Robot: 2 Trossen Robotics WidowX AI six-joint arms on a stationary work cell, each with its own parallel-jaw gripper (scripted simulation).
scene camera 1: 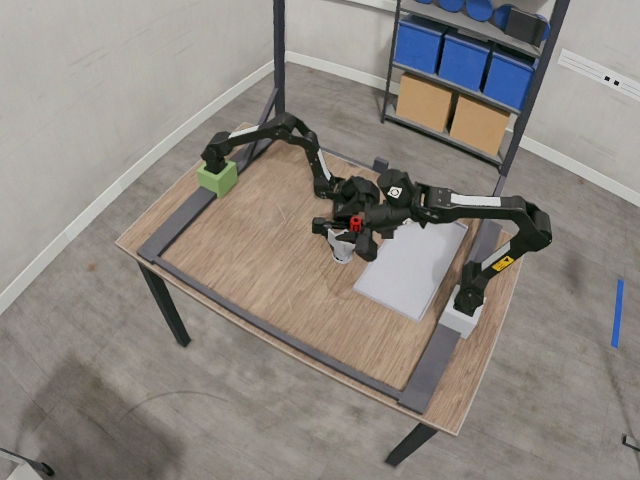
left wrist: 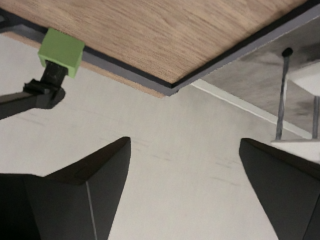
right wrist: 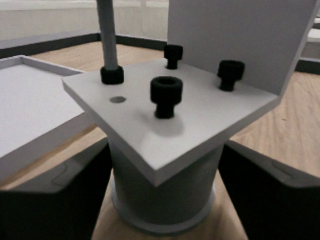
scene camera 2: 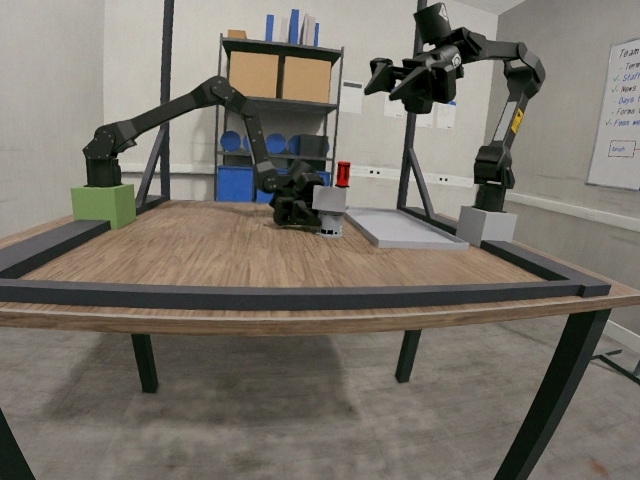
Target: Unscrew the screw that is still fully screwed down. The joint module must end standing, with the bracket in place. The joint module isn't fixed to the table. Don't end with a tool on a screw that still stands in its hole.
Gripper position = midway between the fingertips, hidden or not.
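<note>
You'd find my left gripper (scene camera 2: 376, 96) at (scene camera 1: 336, 226) as well, and at (left wrist: 185, 144). My right gripper (scene camera 2: 331, 222) also shows at (scene camera 1: 343, 251) and at (right wrist: 164, 143). Then there's a shallow grey tray (scene camera 1: 406, 274), which I can see at (scene camera 2: 393, 230) too, but in the left wrist view the tray is out of frame.
</note>
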